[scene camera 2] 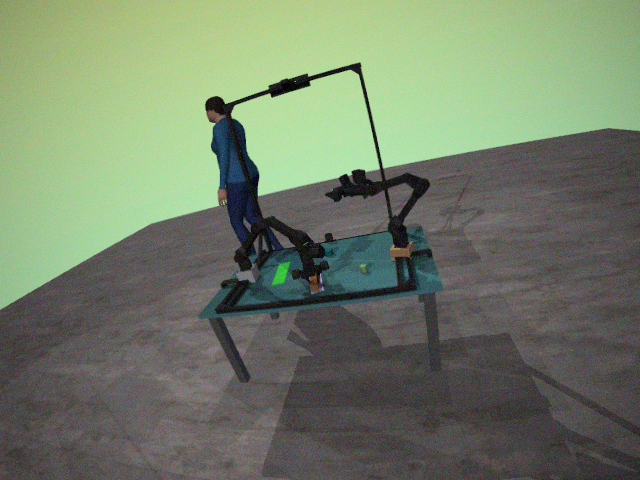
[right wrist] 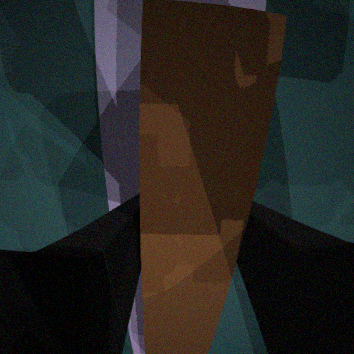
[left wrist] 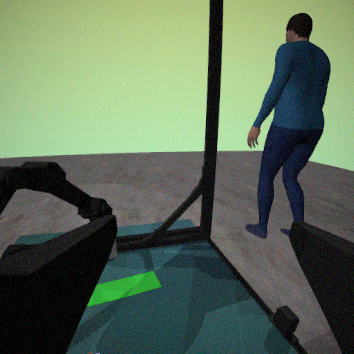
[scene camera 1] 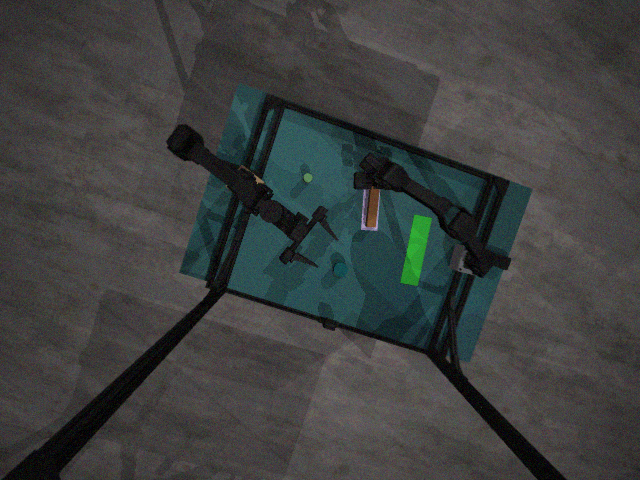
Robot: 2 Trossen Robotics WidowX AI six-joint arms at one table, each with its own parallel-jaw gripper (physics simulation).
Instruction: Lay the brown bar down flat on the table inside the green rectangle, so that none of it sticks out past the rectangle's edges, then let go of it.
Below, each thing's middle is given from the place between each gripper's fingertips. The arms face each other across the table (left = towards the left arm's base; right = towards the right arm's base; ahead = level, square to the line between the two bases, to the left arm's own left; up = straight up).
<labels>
The brown bar [right wrist: 207, 82] lies 230 mm ahead of my left hand, 140 mm to the right of it and 370 mm below it. Also, from my left hand: green rectangle [scene camera 1: 419, 233] 90 mm ahead, 370 mm to the right, 390 mm below; lilac rectangle [right wrist: 117, 38] 230 mm ahead, 130 mm to the right, 390 mm below.
The brown bar is 5 cm behind my right hand, 1 cm to the right of it and 2 cm above it. From my right hand the other things lie so: green rectangle (19 cm behind, 25 cm to the right); lilac rectangle (5 cm behind, 1 cm to the right).
</labels>
